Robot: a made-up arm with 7 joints.
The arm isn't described. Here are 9 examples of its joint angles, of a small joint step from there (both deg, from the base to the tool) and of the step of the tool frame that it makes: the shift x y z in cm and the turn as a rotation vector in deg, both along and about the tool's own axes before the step.
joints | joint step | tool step
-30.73 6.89 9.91 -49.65 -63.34 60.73 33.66 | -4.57 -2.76 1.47 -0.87 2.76 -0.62 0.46 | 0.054 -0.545 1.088 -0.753 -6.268 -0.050
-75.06 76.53 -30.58 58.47 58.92 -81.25 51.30 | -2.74 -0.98 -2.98 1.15 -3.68 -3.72 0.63 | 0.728 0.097 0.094 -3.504 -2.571 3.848
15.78 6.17 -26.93 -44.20 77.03 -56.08 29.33 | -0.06 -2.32 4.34 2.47 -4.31 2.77 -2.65 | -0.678 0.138 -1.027 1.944 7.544 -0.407
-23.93 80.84 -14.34 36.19 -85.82 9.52 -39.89 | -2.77 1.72 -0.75 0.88 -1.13 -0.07 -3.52 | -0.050 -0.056 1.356 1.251 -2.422 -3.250
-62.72 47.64 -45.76 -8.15 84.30 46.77 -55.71 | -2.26 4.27 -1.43 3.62 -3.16 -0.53 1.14 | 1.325 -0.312 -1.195 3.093 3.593 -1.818
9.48 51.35 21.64 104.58 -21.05 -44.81 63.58 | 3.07 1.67 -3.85 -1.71 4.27 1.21 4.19 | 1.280 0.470 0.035 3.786 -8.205 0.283
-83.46 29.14 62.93 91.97 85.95 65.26 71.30 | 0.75 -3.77 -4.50 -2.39 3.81 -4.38 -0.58 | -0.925 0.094 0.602 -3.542 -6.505 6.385
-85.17 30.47 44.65 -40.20 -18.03 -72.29 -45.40 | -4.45 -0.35 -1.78 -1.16 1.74 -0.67 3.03 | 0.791 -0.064 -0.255 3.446 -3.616 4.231
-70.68 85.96 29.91 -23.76 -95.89 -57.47 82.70 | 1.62 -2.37 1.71 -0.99 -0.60 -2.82 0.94 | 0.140 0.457 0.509 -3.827 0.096 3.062
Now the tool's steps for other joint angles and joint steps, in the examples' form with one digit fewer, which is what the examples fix.
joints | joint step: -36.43 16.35 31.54 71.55 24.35 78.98 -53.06 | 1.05 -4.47 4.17 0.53 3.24 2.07 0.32
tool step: 2.20 -0.42 -0.82 -2.13 5.19 -1.94
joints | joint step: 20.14 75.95 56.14 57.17 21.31 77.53 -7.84 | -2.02 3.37 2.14 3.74 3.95 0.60 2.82
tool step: -0.35 1.19 0.24 -2.43 1.84 4.44
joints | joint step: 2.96 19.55 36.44 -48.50 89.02 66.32 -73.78 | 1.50 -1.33 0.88 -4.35 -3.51 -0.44 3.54
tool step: -0.82 0.23 -0.39 -1.13 -3.20 1.77
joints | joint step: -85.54 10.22 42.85 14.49 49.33 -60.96 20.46 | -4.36 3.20 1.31 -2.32 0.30 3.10 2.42
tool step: 2.65 1.20 -0.31 4.34 -3.10 6.16
